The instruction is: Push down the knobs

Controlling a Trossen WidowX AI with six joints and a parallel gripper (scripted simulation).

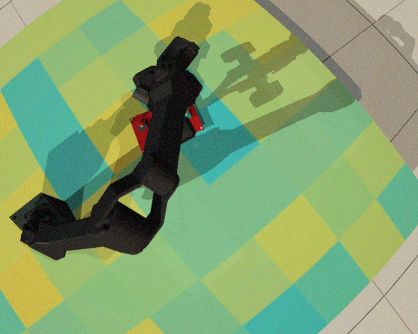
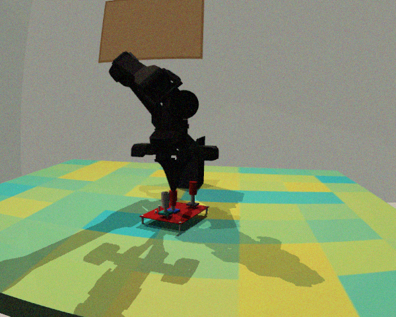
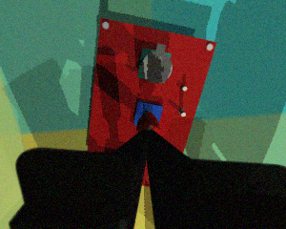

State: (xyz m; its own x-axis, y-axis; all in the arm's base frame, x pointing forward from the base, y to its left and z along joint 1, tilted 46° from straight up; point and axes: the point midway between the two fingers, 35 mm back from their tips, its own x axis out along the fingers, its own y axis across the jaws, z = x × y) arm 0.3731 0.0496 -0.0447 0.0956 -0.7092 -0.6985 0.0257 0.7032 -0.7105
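The red knob is 10 mm below my gripper tip. From my gripper tip the other things lie so: grey knob 50 mm ahead, 10 mm below.
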